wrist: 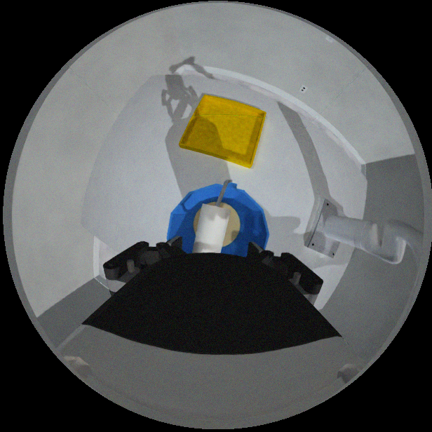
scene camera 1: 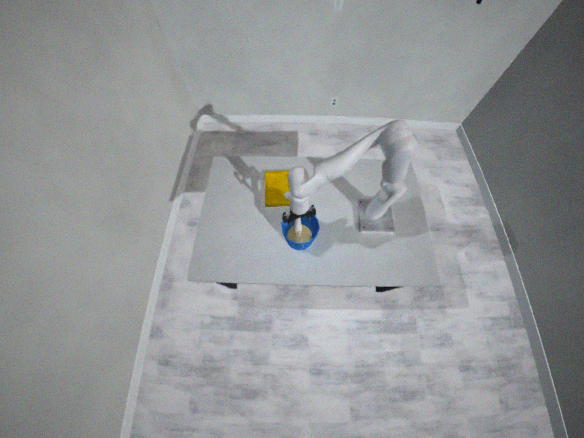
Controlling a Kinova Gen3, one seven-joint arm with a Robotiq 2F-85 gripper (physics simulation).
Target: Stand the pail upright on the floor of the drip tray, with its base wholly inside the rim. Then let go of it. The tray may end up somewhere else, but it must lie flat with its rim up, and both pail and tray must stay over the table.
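Frame: origin at the arm's base, x ahead, y left, z up, level; millimetres.
Seen in the pictures: gripper, between the fingertips: (scene camera 1: pixel 299 220); arm's base, origin of its link: (scene camera 1: pixel 372 212).
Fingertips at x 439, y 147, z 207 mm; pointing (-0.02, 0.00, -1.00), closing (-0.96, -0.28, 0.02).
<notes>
Pixels of each thing's top centre, then the offset from my fingertips to it. "spot": a spot on its surface instead.
- blue pail, a spot on its surface: (scene camera 1: pixel 314 228) spot: 84 mm back, 17 mm right, 139 mm down
- handle's white grip, centre of its top: (scene camera 1: pixel 297 218) 9 mm ahead, 3 mm left, 31 mm up
- yellow drip tray, centre of its top: (scene camera 1: pixel 284 187) 83 mm ahead, 316 mm right, 208 mm down
The blue pail (scene camera 1: pixel 314 228) (wrist: pixel 256 227) stands upright on the table, apart from the tray, with a tan round area inside. Its handle's white grip (scene camera 1: pixel 298 226) (wrist: pixel 212 227) rises over the pail's opening, with a short grey wire at its far end in the wrist view. My gripper (scene camera 1: pixel 299 215) (wrist: pixel 214 246) is open above the pail. The grip's near end lies between the finger lines in the wrist view and is hidden by the black gripper body; height and contact are unclear. The yellow drip tray (scene camera 1: pixel 276 189) (wrist: pixel 231 131) lies flat, rim up, beyond the pail.
The arm's mounting plate (scene camera 1: pixel 387 227) (wrist: pixel 322 241) is on the table to the right of the pail. The arm passes over the tray's right part in the scene view. The table's front edge (scene camera 1: pixel 310 285) lies beyond the pail on the side away from the tray.
</notes>
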